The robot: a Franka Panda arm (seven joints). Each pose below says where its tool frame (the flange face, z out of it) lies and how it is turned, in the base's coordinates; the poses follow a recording.
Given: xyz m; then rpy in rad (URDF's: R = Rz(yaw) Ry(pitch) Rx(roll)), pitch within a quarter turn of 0, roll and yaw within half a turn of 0.
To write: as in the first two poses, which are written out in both.
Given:
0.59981 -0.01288 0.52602 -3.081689 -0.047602 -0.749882
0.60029 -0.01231 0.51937 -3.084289 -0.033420 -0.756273
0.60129 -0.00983 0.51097 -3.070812 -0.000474 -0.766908
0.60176 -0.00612 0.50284 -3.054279 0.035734 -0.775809
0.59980 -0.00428 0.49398 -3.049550 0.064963 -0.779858
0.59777 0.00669 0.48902 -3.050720 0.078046 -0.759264
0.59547 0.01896 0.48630 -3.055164 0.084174 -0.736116
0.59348 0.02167 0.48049 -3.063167 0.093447 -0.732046
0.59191 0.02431 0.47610 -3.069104 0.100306 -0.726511
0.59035 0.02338 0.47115 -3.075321 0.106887 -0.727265
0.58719 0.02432 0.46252 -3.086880 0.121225 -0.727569
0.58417 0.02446 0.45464 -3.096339 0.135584 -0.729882
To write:
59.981 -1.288 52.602; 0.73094 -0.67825 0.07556; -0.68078 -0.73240 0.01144; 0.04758 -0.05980 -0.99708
60.029 -1.231 51.937; 0.72699 -0.68370 0.06357; -0.68583 -0.72752 0.01877; 0.03341 -0.05724 -0.99780
60.129 -0.983 51.097; 0.72006 -0.69215 0.04942; -0.69391 -0.71828 0.05060; 0.00047 -0.07072 -0.99750
60.176 -0.612 50.284; 0.71340 -0.69985 0.03566; -0.69985 -0.70895 0.08717; -0.03573 -0.08715 -0.99555
59.980 -0.428 49.398; 0.70951 -0.70444 0.01867; -0.70170 -0.70381 0.11081; -0.06492 -0.09172 -0.99367
59.777 0.669 48.902; 0.72313 -0.69068 0.00615; -0.68629 -0.71748 0.11927; -0.07797 -0.09047 -0.99284
59.547 1.896 48.630; 0.73846 -0.67429 -0.00412; -0.66904 -0.73344 0.12021; -0.08407 -0.08602 -0.99274
59.348 2.167 48.049; 0.74056 -0.67178 -0.01683; -0.66548 -0.73664 0.12045; -0.09331 -0.07800 -0.99258
59.191 2.431 47.610; 0.74374 -0.66794 -0.02655; -0.66093 -0.74072 0.12048; -0.10014 -0.07206 -0.99236
59.035 2.338 47.115; 0.74273 -0.66865 -0.03549; -0.66103 -0.74066 0.12024; -0.10668 -0.06585 -0.99211
58.719 2.432 46.252; 0.74131 -0.66900 -0.05380; -0.66018 -0.74128 0.12114; -0.12093 -0.05428 -0.99118
58.417 2.446 45.464; 0.73841 -0.67066 -0.07047; -0.66066 -0.74041 0.12375; -0.13517 -0.04482 -0.98981

